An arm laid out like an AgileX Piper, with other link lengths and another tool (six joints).
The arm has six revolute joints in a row. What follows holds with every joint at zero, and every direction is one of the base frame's. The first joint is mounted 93.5 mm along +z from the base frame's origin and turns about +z. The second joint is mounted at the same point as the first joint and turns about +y. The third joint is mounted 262.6 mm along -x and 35.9 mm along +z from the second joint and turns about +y. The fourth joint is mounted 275.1 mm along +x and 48.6 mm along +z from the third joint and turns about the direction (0.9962, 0, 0.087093). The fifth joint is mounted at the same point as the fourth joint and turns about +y. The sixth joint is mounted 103.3 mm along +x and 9 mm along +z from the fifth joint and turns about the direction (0.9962, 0, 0.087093). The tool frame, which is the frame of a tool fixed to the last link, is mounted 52.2 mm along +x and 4 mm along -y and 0.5 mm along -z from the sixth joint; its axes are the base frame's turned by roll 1.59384, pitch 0.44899 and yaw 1.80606 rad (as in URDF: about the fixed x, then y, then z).
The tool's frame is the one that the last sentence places.
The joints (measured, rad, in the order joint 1, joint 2, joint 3, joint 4, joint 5, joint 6), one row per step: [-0.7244 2.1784 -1.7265 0.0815 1.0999 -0.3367]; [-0.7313 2.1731 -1.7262 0.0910 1.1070 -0.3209]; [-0.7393 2.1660 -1.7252 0.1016 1.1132 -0.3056]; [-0.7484 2.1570 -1.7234 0.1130 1.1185 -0.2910]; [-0.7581 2.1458 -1.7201 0.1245 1.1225 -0.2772]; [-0.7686 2.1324 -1.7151 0.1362 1.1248 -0.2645]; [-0.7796 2.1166 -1.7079 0.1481 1.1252 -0.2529]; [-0.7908 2.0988 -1.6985 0.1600 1.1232 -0.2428]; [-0.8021 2.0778 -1.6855 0.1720 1.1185 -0.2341]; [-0.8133 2.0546 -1.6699 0.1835 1.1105 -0.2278]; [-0.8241 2.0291 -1.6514 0.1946 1.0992 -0.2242]
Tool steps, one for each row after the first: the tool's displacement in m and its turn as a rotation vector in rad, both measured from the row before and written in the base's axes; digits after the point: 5 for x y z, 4 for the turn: [-0.00191 -0.00064 0.00232 0.0102 -0.0047 -0.0254]; [-0.00210 -0.00091 0.00298 0.0096 -0.0069 -0.0263]; [-0.00235 -0.00120 0.00366 0.0088 -0.0088 -0.0269]; [-0.00259 -0.00131 0.00426 0.0074 -0.0103 -0.0268]; [-0.00289 -0.00148 0.00481 0.0059 -0.0121 -0.0266]; [-0.00317 -0.00148 0.00529 0.0044 -0.0137 -0.0262]; [-0.00334 -0.00143 0.00558 0.0025 -0.0152 -0.0251]; [-0.00367 -0.00115 0.00600 0.0006 -0.0168 -0.0242]; [-0.00380 -0.00107 0.00623 -0.0025 -0.0184 -0.0221]; [-0.00390 -0.00083 0.00640 -0.0055 -0.0197 -0.0195]
